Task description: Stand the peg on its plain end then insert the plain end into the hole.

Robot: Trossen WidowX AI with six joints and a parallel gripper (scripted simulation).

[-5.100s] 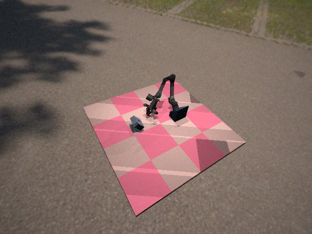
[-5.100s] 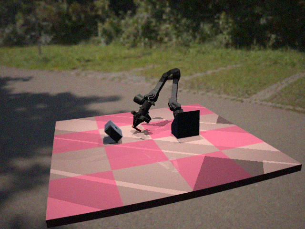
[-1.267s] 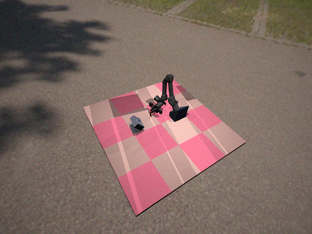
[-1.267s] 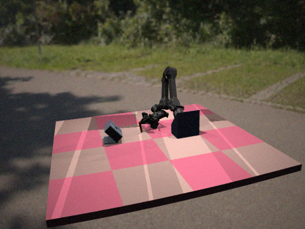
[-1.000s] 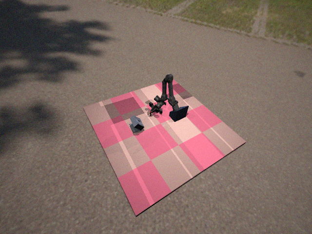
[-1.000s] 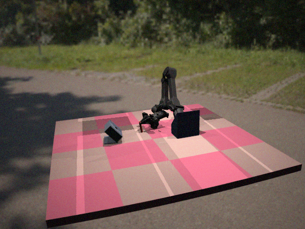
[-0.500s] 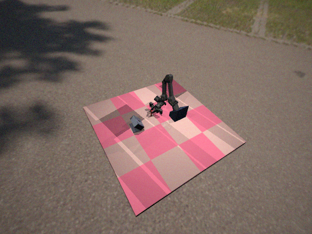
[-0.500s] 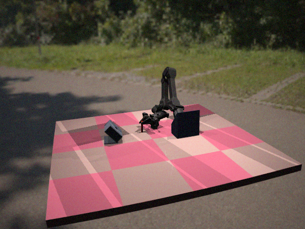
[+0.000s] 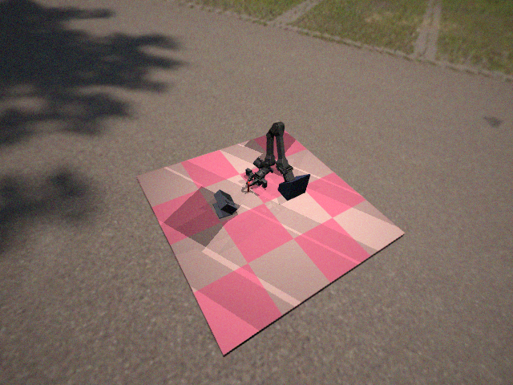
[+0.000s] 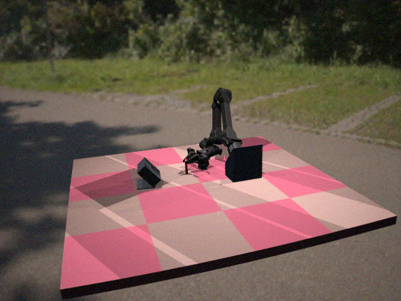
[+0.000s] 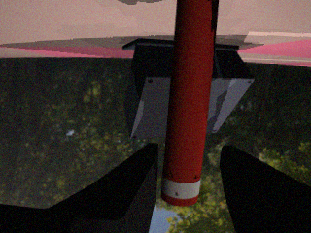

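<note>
The peg lies 1 cm below my gripper tip and 1 cm behind it. The rest, counted from my gripper tip: sloped panel 20 cm ahead, 4 cm to the left.
</note>
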